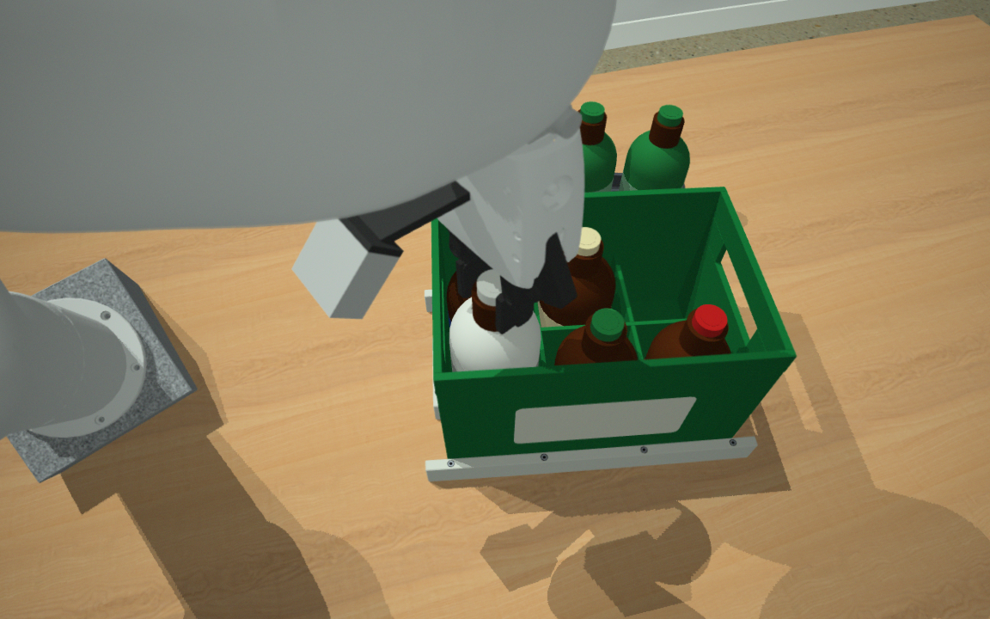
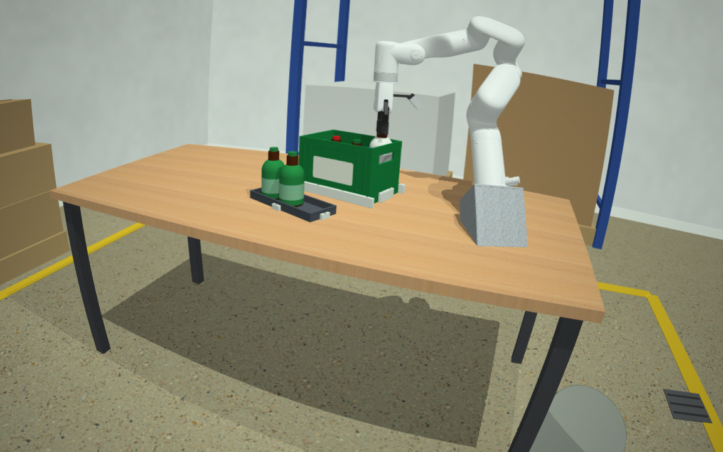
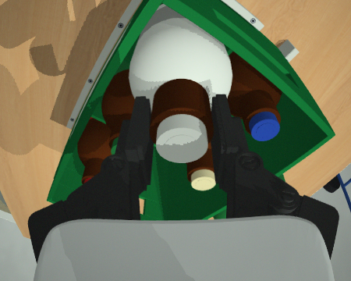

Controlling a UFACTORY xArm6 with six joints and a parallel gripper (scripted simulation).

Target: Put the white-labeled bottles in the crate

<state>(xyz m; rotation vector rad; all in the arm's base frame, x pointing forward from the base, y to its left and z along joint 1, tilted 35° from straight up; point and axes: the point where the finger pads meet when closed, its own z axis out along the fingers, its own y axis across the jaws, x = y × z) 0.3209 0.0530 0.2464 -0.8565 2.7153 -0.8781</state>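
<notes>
My hand is 70 mm above the white-labeled bottle. Also, from my hand: green bottle 160 mm ahead, 260 mm to the left, 130 mm below; then green crate 90 mm ahead, 30 mm to the left, 130 mm below; then brown bottle 10 mm ahead, 90 mm to the left, 130 mm below.
</notes>
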